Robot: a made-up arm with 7 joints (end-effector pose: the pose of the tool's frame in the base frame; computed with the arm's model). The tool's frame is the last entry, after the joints. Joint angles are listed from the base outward.
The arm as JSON. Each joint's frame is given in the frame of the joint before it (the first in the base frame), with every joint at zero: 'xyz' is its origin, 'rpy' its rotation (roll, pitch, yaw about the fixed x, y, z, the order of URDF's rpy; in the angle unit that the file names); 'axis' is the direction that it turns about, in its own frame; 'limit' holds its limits. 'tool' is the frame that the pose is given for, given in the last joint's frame.
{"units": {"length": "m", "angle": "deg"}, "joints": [
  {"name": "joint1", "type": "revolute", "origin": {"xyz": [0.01, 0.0, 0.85], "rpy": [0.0, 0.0, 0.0]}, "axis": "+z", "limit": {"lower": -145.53, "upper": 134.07}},
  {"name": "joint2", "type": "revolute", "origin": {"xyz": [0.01, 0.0, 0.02], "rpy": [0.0, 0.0, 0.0]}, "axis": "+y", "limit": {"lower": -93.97, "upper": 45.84}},
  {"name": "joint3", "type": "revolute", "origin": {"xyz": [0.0, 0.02, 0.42], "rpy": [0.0, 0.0, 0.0]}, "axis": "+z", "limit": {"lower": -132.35, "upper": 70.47}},
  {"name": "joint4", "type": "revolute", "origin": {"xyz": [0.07, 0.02, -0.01], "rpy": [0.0, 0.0, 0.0]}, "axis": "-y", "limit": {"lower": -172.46, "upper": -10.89}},
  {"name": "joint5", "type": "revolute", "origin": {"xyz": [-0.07, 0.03, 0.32], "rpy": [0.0, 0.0, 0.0]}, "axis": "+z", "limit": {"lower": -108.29, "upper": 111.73}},
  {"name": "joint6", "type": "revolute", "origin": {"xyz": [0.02, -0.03, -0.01], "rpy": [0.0, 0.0, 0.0]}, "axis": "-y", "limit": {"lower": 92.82, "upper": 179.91}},
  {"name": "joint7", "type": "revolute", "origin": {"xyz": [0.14, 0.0, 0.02], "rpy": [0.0, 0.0, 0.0]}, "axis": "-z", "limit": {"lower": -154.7, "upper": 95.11}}
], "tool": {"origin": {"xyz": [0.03, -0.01, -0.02], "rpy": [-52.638, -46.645, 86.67]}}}
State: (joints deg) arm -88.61 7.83 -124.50 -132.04 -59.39 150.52 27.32
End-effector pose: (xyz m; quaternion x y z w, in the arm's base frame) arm -0.4387 0.1051 1.1704 -0.4139 0.4264 -0.6038 0.5313
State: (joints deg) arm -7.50 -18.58 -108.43 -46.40 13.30 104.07 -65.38
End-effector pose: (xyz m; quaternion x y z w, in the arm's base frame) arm -0.3420 -0.2788 1.6003 -0.6815 -0.3700 0.2562 0.5771
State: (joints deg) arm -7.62 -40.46 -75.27 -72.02 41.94 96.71 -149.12
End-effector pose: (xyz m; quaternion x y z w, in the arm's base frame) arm -0.2969 -0.3736 1.4339 0.3992 0.4365 -0.8063 0.0061
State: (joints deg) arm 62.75 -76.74 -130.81 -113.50 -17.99 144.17 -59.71
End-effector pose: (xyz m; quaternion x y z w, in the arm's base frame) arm 0.1735 -0.5973 0.6939 0.0024 -0.8234 0.1783 0.5387
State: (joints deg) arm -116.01 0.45 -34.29 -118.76 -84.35 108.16 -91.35
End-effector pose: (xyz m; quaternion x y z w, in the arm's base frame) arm -0.3746 -0.3341 1.1225 0.3774 -0.2195 0.0692 0.8970
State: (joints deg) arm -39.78 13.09 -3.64 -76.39 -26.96 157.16 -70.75
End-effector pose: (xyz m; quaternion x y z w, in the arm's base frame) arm 0.4931 -0.2744 1.4409 -0.3278 -0.2654 0.8543 0.3039
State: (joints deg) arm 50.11 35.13 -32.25 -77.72 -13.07 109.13 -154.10
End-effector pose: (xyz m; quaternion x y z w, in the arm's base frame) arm 0.5949 0.4077 1.1111 -0.5461 -0.1731 -0.7596 0.3079
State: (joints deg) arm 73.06 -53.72 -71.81 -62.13 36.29 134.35 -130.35
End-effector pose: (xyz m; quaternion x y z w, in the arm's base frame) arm 0.1788 -0.5628 1.3880 0.3868 0.6989 -0.5225 0.2981
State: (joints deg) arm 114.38 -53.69 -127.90 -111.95 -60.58 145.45 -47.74
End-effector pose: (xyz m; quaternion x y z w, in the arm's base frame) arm 0.6034 -0.1885 0.9464 0.1962 -0.5332 0.7736 0.2806
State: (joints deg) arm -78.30 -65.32 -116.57 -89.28 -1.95 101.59 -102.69
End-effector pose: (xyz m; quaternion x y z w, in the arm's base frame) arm -0.5526 0.4113 0.9075 -0.7769 -0.3969 -0.0716 0.4836
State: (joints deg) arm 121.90 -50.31 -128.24 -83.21 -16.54 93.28 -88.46
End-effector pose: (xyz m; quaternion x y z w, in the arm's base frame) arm 0.6682 -0.2675 0.9844 0.4870 -0.5553 0.6285 0.2439
